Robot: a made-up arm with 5 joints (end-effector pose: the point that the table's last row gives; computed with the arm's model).
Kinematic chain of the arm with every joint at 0, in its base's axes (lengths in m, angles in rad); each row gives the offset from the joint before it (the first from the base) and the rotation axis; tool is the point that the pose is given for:
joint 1: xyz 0 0 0.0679 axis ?
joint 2: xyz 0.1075 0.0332 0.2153 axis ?
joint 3: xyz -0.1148 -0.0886 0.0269 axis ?
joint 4: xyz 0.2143 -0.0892 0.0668 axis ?
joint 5: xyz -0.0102 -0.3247 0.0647 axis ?
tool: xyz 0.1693 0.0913 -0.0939
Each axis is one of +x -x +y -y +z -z.
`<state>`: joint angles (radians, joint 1 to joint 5).
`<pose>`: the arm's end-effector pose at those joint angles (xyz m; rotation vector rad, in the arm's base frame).
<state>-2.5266 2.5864 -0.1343 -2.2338 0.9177</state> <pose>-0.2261 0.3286 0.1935 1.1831 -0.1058 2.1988</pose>
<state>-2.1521 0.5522 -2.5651 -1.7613 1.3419</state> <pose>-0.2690 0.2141 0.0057 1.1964 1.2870 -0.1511</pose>
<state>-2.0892 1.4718 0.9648 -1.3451 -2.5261</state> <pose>0.1056 0.0652 -0.0980 1.6621 -1.4486 -1.2552</pose>
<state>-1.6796 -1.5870 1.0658 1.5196 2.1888</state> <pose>0.3041 0.2095 0.4168 1.6965 -0.8336 0.0367</pose>
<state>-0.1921 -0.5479 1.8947 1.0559 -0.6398</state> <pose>0.2458 0.1847 0.2056 2.2951 0.5220 0.8565</pose>
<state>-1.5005 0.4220 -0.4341 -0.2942 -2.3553</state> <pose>0.3660 -0.0150 0.4204 -1.7042 1.6088 0.3973</pose>
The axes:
joint 1: -z
joint 2: +x
joint 3: +x
joint 4: +x
joint 5: -y

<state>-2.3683 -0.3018 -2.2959 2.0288 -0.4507</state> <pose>-0.0952 0.3438 0.3711 -0.7596 -0.4341 2.1215</pose>
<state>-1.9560 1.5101 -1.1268 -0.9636 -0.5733</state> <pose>0.2254 0.4023 0.2643 -0.8834 -0.1782 1.6758</pose>
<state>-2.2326 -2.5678 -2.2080 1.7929 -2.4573</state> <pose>-0.2288 -0.1703 0.2307 -0.4497 -0.5628 -0.8165</pose>
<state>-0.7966 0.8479 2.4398 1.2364 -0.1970</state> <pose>0.2146 0.2719 0.4221 -1.6849 -0.5522 0.4062</pose>
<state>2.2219 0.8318 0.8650 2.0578 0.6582</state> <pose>-0.1211 -0.3958 0.1964 -1.2324 1.9333 -0.3010</pose>
